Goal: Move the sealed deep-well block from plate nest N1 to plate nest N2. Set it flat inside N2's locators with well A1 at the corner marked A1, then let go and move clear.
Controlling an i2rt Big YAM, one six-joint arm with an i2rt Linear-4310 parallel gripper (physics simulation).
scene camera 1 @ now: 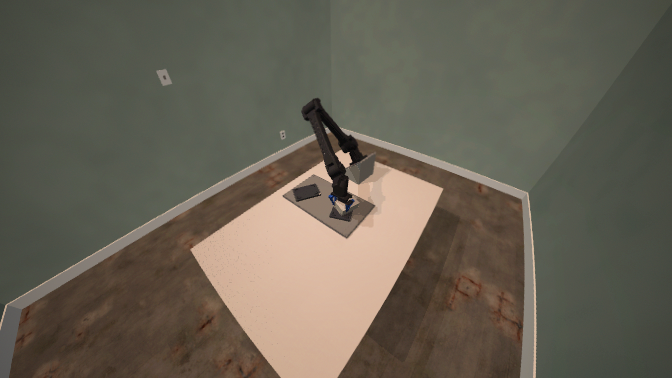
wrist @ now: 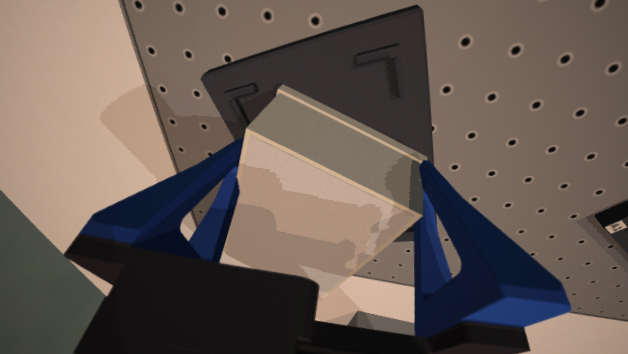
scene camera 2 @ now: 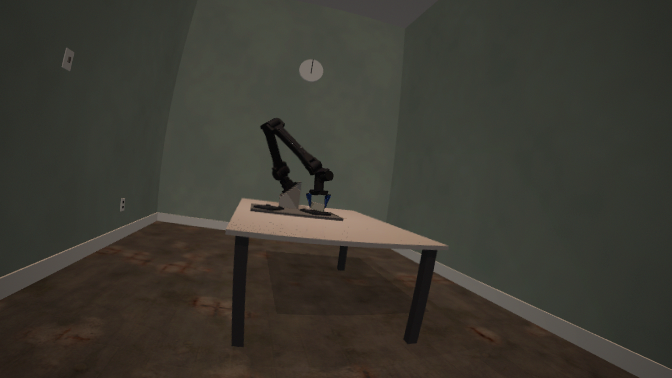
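Observation:
The pale deep-well block is held between the blue fingers of my gripper, which is shut on it. The block is low over a dark plate nest. In the wrist view it looks turned relative to this nest. Two L-shaped locators show beyond it; the block hides the rest. A second dark nest has a white corner label. I cannot read N1 or N2, nor see well A1. Contact below the block cannot be told.
Both nests are on a grey perforated board, which lies on the pale table. A grey upright block stands by the arm's base, behind the board.

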